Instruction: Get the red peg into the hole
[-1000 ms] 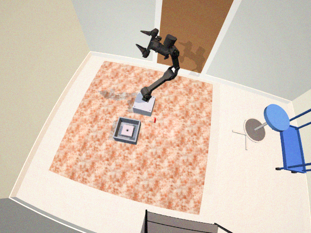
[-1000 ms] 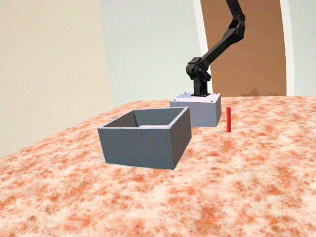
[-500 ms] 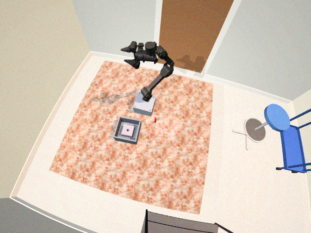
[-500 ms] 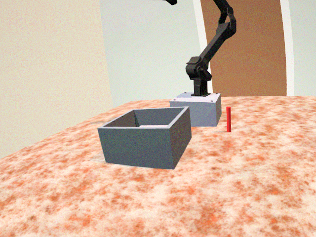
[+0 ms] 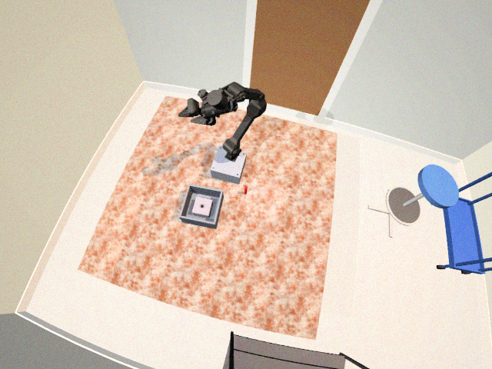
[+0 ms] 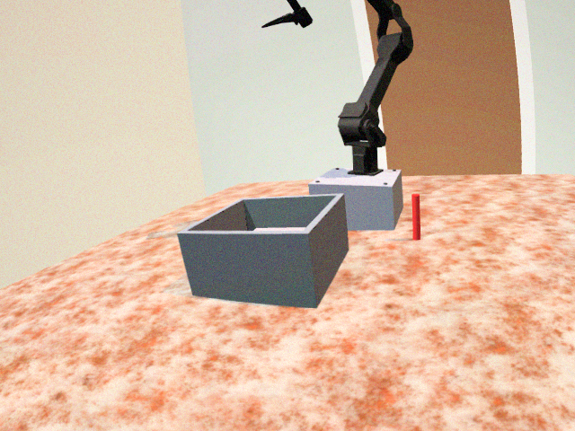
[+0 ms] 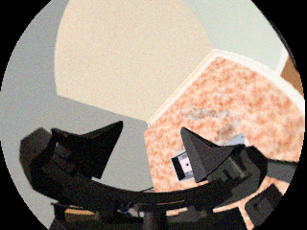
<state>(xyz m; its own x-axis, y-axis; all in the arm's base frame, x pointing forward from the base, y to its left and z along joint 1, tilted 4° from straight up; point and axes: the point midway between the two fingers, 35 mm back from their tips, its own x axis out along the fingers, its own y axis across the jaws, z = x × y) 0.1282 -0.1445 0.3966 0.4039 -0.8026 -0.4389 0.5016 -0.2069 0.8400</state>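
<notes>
Right now my gripper tip is 440 mm above the red peg and 300 mm to the right of it. The rest, counted from my gripper tip: pale plate (440 mm below, 190 mm ahead, 130 mm to the left); grey box (460 mm below, 190 mm ahead, 130 mm to the left).
</notes>
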